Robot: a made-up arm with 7 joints.
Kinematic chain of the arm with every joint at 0, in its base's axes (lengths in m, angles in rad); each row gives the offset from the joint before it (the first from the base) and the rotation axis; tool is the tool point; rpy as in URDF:
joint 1: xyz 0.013 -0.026 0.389 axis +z
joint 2: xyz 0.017 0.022 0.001 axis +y
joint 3: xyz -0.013 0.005 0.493 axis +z
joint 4: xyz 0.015 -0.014 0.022 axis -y
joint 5: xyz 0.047 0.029 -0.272 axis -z
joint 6: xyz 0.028 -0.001 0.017 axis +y
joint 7: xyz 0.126 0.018 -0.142 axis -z
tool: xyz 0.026 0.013 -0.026 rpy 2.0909 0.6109 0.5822
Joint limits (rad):
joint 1: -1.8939..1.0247
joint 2: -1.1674..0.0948
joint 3: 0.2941..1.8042
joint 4: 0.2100..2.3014
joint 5: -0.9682..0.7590
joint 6: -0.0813..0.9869
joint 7: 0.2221..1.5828
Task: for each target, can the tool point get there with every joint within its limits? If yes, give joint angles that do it. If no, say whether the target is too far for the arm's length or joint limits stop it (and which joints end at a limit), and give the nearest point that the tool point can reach.
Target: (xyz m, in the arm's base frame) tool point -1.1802 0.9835 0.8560
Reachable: no: too far | nearest point -0.6992 0.5765 0.6810 | short by 0.654 m
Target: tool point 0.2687 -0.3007 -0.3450
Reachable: no: joint limits stop it (at a limit: joint 1, joint 2, joint 3, joint 4, joint 5, joint 7) | nearest point 0.2559 0.0581 0.2358 | short by 0.683 m
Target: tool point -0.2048 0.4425 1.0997
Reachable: yes | joints -0.8171 -1.0472 0.5276 1.7847 0.5131 0.0251 1.2580
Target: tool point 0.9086 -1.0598 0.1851
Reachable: no: too far | nearest point 0.3454 -0.4097 0.6623 | short by 0.984 m
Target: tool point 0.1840 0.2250 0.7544
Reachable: yes | joints 0.1930 -0.5151 0.4955 0.6556 0.4658 0.4801 0.4793
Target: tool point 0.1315 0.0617 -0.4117
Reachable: no: joint limits stop it (at a limit: joint 2, joint 3, joint 4, joint 5, joint 6, joint 7) | nearest point 0.2548 0.1530 0.2145 | short by 0.645 m
